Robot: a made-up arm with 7 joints. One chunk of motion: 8 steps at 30 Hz.
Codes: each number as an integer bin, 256 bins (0 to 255) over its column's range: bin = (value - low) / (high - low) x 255, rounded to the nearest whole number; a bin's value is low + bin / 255 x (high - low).
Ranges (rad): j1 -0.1..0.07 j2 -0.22..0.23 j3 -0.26..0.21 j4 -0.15..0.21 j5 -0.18..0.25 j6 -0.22..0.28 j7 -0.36..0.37
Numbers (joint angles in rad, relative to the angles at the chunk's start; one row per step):
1: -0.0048 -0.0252 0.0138 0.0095 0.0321 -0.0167 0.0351
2: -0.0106 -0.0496 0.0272 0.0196 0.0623 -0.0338 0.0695
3: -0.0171 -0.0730 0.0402 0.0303 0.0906 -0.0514 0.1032
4: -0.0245 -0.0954 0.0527 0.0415 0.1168 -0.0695 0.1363
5: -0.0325 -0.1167 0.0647 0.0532 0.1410 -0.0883 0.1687
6: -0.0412 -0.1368 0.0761 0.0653 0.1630 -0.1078 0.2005
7: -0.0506 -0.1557 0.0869 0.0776 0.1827 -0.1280 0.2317
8: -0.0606 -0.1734 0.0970 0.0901 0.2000 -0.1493 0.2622
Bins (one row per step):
1: 143 110 149 113 126 104 138
2: 134 97 156 120 144 95 150
3: 124 83 163 128 160 86 162
4: 113 71 170 136 176 77 173
5: 101 59 176 144 190 67 185
6: 88 47 182 153 203 57 196
7: 74 36 188 161 215 47 207
8: 59 26 194 170 225 36 217

